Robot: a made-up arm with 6 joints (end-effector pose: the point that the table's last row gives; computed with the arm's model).
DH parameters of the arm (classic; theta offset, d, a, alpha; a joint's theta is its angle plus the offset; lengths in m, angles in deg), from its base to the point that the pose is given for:
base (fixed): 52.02 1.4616 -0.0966 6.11
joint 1: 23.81 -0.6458 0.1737 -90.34
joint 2: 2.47 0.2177 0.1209 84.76
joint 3: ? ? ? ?
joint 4: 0 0.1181 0.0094 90.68
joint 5: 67.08 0.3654 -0.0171 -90
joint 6: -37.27 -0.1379 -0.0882 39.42
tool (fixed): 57.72 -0.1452 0 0
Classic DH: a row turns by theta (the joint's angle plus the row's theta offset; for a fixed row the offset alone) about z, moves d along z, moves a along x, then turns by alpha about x.
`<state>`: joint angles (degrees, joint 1 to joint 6).
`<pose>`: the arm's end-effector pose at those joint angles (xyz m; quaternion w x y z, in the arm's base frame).
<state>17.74 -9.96 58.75 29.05 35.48 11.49</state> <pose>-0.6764 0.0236 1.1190 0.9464 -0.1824 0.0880 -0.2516</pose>
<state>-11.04 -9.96 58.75 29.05 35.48 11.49</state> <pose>-0.5674 0.2960 1.1277 0.8493 -0.1788 0.1405 -0.4764</pose>
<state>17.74 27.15 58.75 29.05 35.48 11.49</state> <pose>-0.6871 0.1873 1.1173 0.8471 -0.4696 -0.0199 -0.2479</pose>
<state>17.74 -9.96 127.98 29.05 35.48 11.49</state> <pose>-0.3095 -0.1726 1.0812 0.9283 -0.1738 -0.1376 0.2986</pose>
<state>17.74 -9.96 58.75 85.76 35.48 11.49</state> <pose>-0.5881 0.1063 0.7984 0.8612 0.0303 -0.3213 -0.3928</pose>
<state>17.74 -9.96 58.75 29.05 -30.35 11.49</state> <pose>-0.5785 0.2534 1.2423 0.7162 0.1036 0.3487 -0.5955</pose>
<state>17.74 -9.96 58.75 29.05 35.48 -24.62</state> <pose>-0.6506 -0.0509 1.1124 0.8185 -0.3784 -0.0176 -0.4320</pose>
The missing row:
joint 3: 36.98 0.2052 -0.0017 -90.68
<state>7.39 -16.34 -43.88 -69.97 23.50 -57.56</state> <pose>-0.5583 0.0048 1.3569 0.2987 -0.1959 0.9233 -0.1408</pose>
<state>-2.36 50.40 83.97 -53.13 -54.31 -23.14</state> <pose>-0.1015 0.6813 0.8804 0.2281 0.7216 -0.2154 0.6171</pose>
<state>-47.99 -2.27 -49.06 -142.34 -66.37 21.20</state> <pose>-0.0173 0.1338 0.8026 0.3903 -0.4059 -0.7997 -0.2082</pose>
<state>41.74 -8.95 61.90 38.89 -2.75 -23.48</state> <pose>-0.6901 -0.1425 1.0716 0.8625 -0.2096 0.1140 -0.4462</pose>
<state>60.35 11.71 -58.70 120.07 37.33 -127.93</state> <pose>-0.7801 0.1293 0.5518 0.7280 0.0727 0.0849 0.6764</pose>
